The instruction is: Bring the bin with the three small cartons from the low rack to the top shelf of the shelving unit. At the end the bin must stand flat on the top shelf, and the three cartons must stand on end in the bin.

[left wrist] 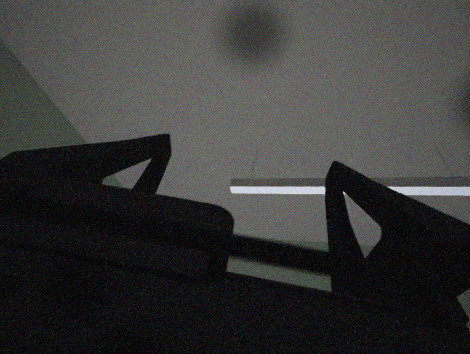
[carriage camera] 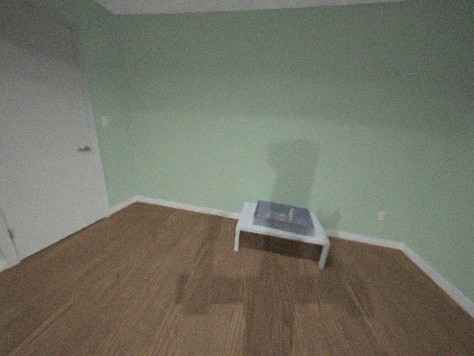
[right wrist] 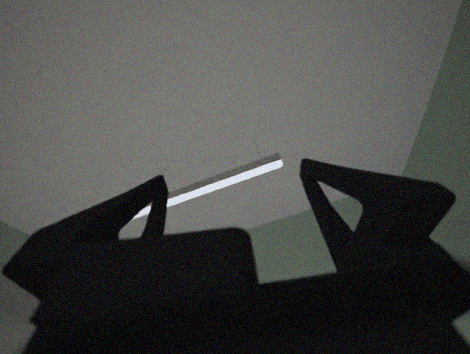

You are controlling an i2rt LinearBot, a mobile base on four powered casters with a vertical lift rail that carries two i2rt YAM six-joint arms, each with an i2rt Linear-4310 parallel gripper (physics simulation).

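Places are measured from the left arm's base along level axes (x ahead, y left, z up), in metres.
Pixels of known places: left gripper, fingertip midpoint: (left wrist: 248, 156); right gripper, fingertip midpoint: (right wrist: 233, 174).
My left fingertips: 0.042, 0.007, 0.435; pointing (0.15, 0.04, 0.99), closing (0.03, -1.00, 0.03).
Note:
Behind a point stands the place of what it marks, as x, y, z.
The low white rack (carriage camera: 243, 220) @[1.538, -0.583, -0.570] stands on the floor by the far wall, right of centre in the carriage view. The blue-grey bin (carriage camera: 284, 230) @[1.359, -0.988, -0.558] sits on it. Small pale shapes show inside the bin, too small and blurred to tell how the cartons lie. The shelving unit does not show in these views. My left gripper (left wrist: 248, 156) @[0.042, 0.007, 0.435] is open, with its fingers wide apart against the ceiling. My right gripper (right wrist: 233, 174) @[0.037, -0.667, 0.439] is open too, also pointing up at the ceiling. Neither gripper shows in the carriage view, and both are away from the bin.
A white door (carriage camera: 50, 150) @[1.629, 1.298, 0.061] is at the left in the carriage view. The green wall (carriage camera: 200, 150) @[2.233, 0.000, 0.068] runs behind the rack, with a white baseboard (carriage camera: 185, 205) @[2.281, 0.224, -0.802] along it. A bright ceiling lamp (left wrist: 280, 190) @[0.964, -0.126, 1.203] (right wrist: 225, 182) @[0.808, -0.664, 1.202] shows in both wrist views.

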